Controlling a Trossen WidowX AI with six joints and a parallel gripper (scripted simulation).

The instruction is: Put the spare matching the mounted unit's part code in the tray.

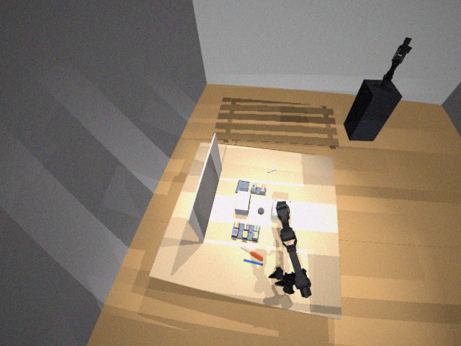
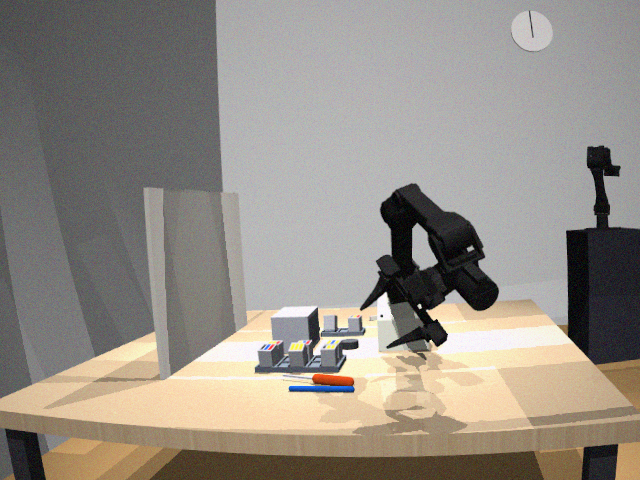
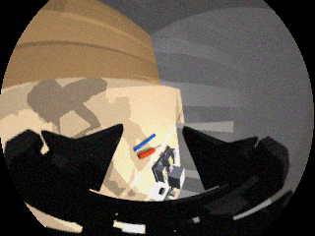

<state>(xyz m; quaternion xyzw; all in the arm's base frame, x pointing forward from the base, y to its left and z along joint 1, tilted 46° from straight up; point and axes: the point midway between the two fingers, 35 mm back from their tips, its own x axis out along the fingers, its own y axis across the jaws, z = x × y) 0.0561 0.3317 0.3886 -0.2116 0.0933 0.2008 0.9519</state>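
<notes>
Right now the blue pen is 11 cm ahead of my gripper tip, 13 cm to the right of it and 15 cm below it. Also, from my gripper tip: mounted unit (20 cm ahead, 56 cm to the right, 10 cm below); then tall grey panel (45 cm ahead, 60 cm to the right, 7 cm above).
</notes>
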